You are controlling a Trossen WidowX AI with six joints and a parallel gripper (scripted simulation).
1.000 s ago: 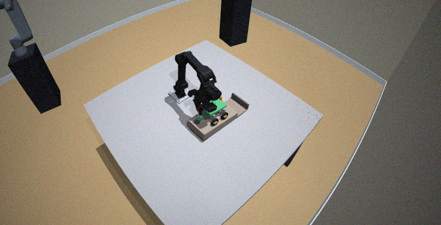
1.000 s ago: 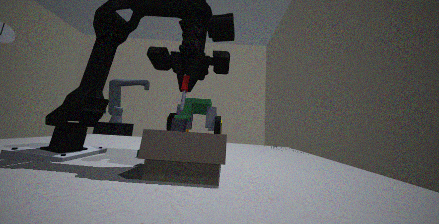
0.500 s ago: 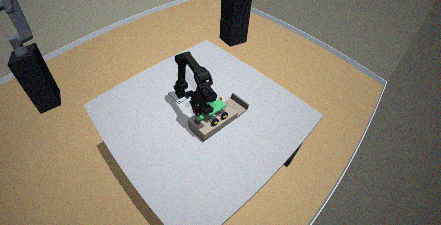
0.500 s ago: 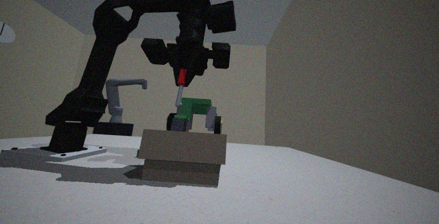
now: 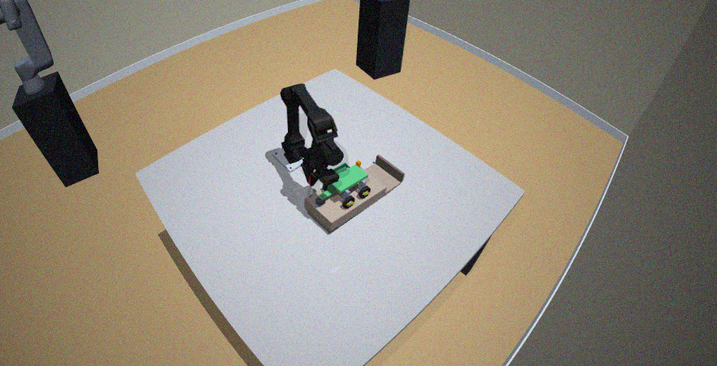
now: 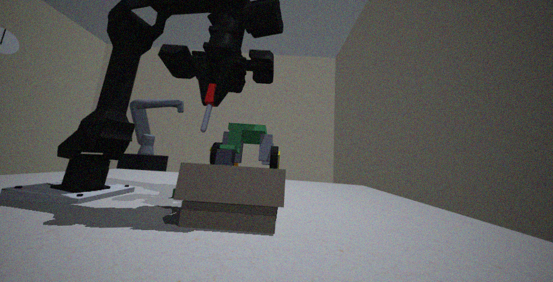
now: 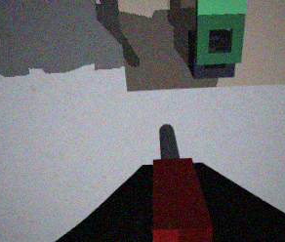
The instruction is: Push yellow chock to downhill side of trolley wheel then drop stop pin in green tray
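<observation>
My gripper tip is 120 mm past the green tray, 190 mm to the right of it and 180 mm above it. From my gripper tip the other things lie so: stop pin: right at my gripper tip; then brown ramp: 20 mm ahead, 140 mm to the left, 130 mm below; then green-decked trolley: 20 mm ahead, 140 mm to the left, 70 mm below.
</observation>
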